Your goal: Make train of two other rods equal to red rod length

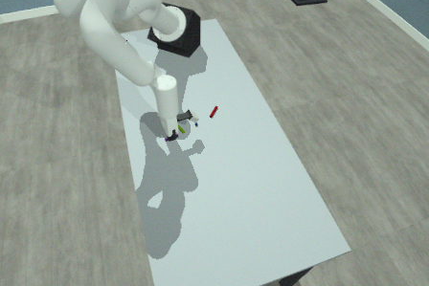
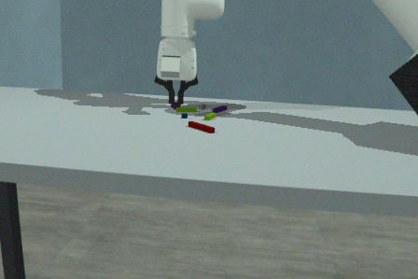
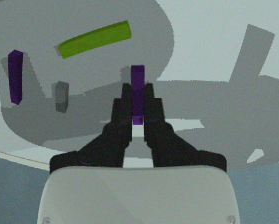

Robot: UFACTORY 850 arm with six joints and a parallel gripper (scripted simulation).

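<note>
Right now the blue rod is 40 mm behind my hand, 130 mm to the left of it and 20 mm below it. Round my hand: red rod: 90 mm behind, 230 mm to the left, 20 mm below; then grey rod: 70 mm behind, 10 mm to the right, 20 mm below.
</note>
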